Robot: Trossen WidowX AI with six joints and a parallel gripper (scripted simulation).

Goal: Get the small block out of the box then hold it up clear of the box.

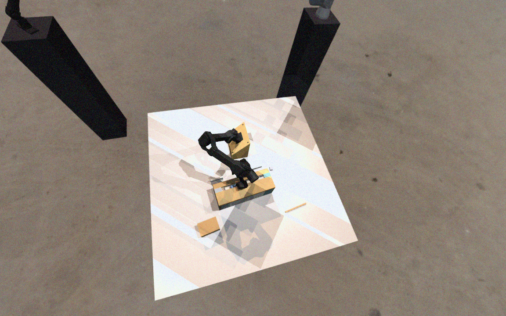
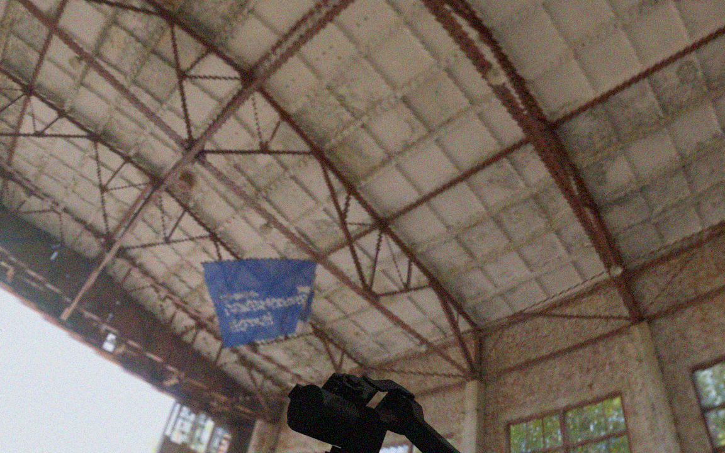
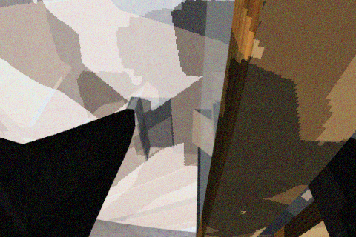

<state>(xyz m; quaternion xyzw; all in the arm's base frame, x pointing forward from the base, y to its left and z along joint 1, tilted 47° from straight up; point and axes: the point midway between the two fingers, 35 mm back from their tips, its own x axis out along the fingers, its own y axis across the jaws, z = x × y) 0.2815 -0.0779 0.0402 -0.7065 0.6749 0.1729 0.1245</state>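
Now: the blue block 5 cm ahead of my gripper tip and 2 cm to the right of it. From my gripper tip the other things lie so: wooden box: 5 cm to the left, 3 cm below, 3 cm ahead; flat tan tile: 25 cm ahead, 22 cm to the right, 6 cm below; thin stick: 38 cm to the left, 26 cm ahead, 9 cm below.
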